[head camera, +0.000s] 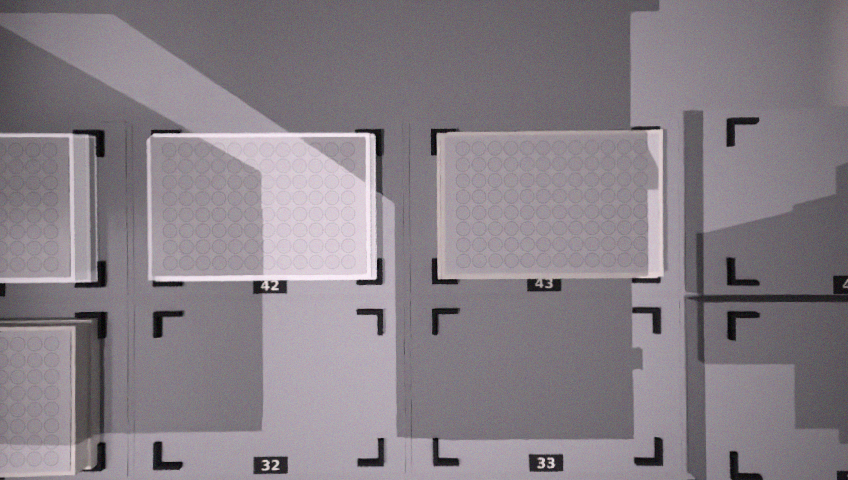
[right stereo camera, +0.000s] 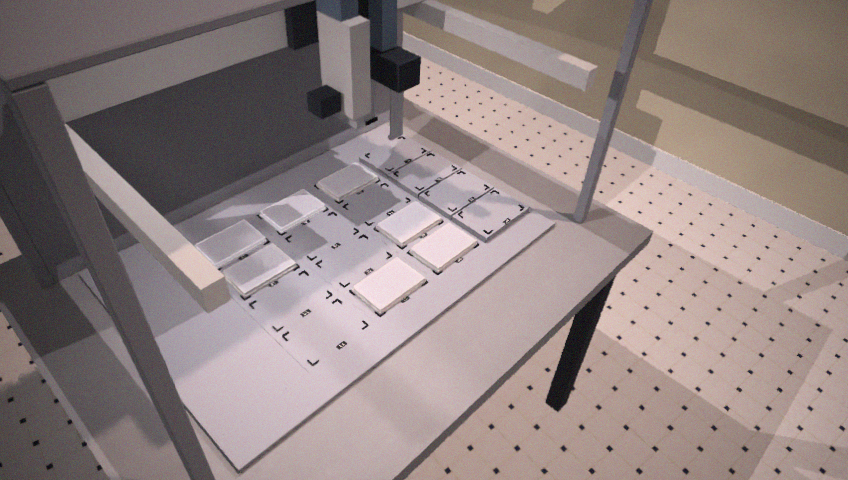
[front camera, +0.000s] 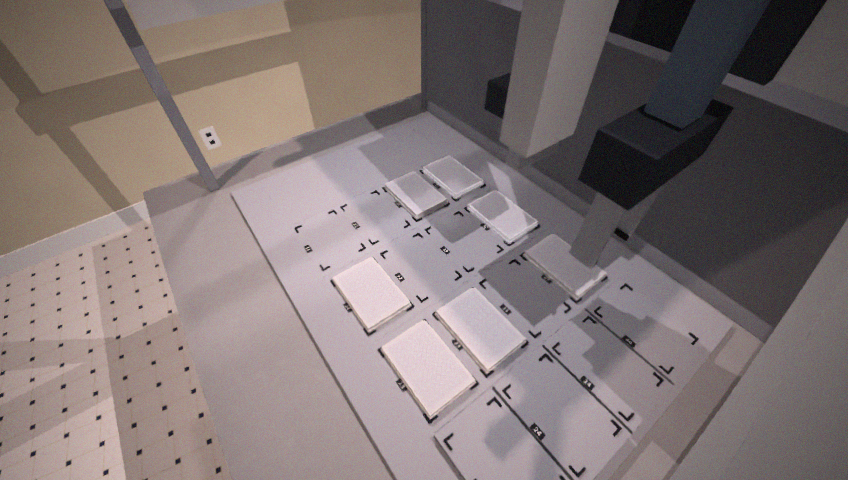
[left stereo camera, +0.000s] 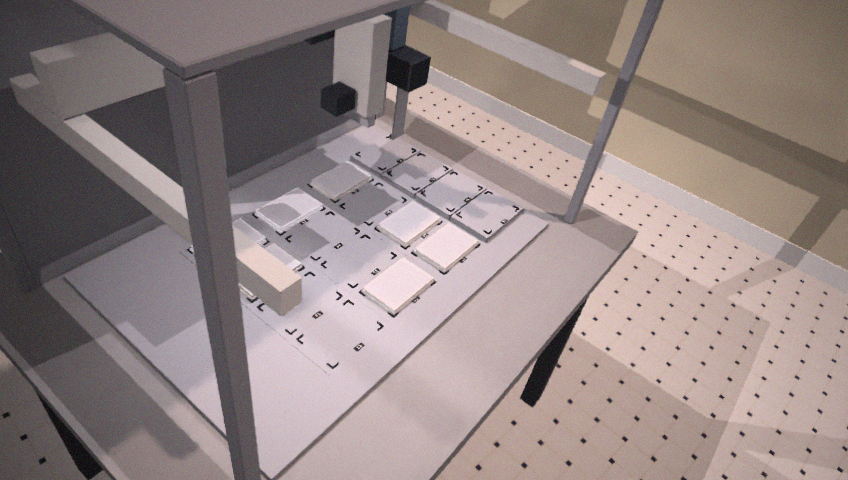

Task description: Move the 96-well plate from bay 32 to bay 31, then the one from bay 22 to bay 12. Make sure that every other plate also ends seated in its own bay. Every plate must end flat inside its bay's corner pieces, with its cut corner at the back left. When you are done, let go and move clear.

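Frame: origin at the robot's base, x back, y left, z down, level; centimetres.
Where they show: gripper, between the fingertips: (right stereo camera: 382,129) (front camera: 599,245) (left stereo camera: 382,128); robot's base, origin of its link: (right stereo camera: 313,364) (front camera: 296,229) (left stereo camera: 332,367).
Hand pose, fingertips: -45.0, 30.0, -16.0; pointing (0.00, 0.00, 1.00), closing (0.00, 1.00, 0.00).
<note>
Each offset is from my fingertips to the top centre of the thing, as dx, dy, dz. "spot": to the spot under its first point.
My gripper (front camera: 605,248) hangs open above the deck by the right end of the plate in bay 43 {spot: +5.2, +5.5, +14.6} (front camera: 564,266) (head camera: 550,205); its jaws stand apart with nothing between them. A plate lies in bay 31 {spot: +37.6, -4.7, +14.6} (front camera: 416,194) (head camera: 35,398), beside the plate in bay 41 {spot: +37.6, +5.9, +14.6} (front camera: 453,176). Bay 32 and bay 22 hold no plate. A plate lies flat in bay 12 {spot: +21.4, -26.0, +14.6} (front camera: 371,293) (left stereo camera: 398,285) (right stereo camera: 389,285). Plates also lie in bay 42 {spot: +21.6, +5.8, +14.6} (front camera: 502,215) (head camera: 261,206), bay 23 {spot: +5.3, -15.4, +14.6} (front camera: 480,328) and bay 13 {spot: +5.0, -26.0, +14.6} (front camera: 428,368). The cut corners are too small to judge surely.
The pale pipetting stage (front camera: 550,77) (left stereo camera: 360,65) (right stereo camera: 345,68) hangs beside the gripper. Raised bays with black corner pieces lie at the right of the deck. A pale beam end (left stereo camera: 270,279) hides part of the plates at the deck's left in the left stereo view.
</note>
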